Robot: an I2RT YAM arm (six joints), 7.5 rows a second.
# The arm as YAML. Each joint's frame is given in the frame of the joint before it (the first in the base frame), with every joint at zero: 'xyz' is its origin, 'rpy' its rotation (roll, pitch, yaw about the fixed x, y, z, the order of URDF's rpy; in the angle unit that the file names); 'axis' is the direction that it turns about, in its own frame. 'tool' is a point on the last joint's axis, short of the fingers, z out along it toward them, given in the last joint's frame.
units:
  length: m
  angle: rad
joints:
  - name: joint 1
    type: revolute
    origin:
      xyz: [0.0, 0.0, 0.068]
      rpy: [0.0, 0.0, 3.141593]
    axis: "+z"
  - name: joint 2
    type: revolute
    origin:
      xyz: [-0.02, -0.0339, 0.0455]
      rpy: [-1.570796, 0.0, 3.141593]
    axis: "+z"
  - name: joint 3
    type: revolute
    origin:
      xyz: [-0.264, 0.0, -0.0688]
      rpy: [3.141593, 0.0, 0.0]
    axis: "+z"
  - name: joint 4
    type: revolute
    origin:
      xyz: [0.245, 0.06, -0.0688]
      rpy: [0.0, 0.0, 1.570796]
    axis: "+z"
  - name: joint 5
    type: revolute
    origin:
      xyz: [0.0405, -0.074, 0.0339]
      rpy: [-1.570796, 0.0, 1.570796]
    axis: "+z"
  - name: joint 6
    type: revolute
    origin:
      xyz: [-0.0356, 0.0, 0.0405]
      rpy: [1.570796, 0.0, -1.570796]
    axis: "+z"
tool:
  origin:
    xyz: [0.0, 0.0, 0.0]
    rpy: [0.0, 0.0, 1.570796]
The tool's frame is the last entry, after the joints.
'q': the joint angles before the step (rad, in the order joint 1, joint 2, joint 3, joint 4, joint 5, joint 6). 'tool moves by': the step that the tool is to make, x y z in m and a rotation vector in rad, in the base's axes. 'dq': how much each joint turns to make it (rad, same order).
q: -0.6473 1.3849 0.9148 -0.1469 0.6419 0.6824
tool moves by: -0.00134 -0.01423 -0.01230 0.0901 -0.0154 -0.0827
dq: -0.0410 0.0643 0.0401 -0.0848 -0.0173 0.1102
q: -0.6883 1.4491 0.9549 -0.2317 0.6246 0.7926
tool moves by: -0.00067 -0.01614 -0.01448 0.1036 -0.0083 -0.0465
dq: -0.0457 0.0749 0.0428 -0.0703 -0.0583 0.0729
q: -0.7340 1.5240 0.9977 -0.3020 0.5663 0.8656
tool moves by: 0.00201 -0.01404 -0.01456 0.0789 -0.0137 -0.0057
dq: -0.0338 0.0701 0.0289 -0.0159 -0.0690 0.0263
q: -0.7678 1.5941 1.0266 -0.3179 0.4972 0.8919
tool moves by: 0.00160 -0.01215 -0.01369 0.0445 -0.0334 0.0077
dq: -0.0285 0.0553 0.0071 0.0372 -0.0656 0.0073
